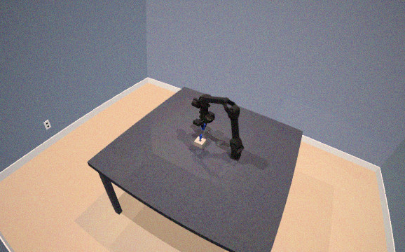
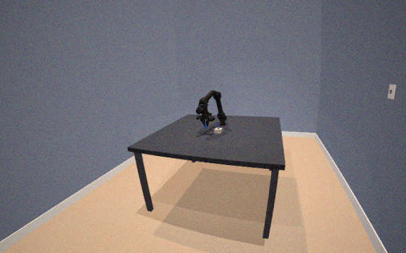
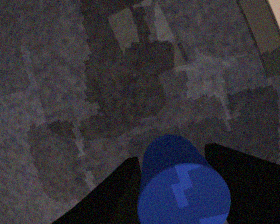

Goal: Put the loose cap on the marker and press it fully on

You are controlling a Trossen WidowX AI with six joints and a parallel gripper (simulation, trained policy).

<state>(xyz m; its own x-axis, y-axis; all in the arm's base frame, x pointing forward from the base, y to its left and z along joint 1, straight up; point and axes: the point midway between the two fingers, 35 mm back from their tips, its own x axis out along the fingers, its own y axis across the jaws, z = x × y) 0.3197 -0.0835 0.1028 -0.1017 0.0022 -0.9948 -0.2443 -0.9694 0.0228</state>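
Now: the blue marker 120 mm to the left of my gripper tip, 30 mm behind it and 10 mm above it. Also, from my gripper tip: holder block: 120 mm to the left, 50 mm below, 30 mm behind; blue cap: 10 mm ahead, 10 mm above.
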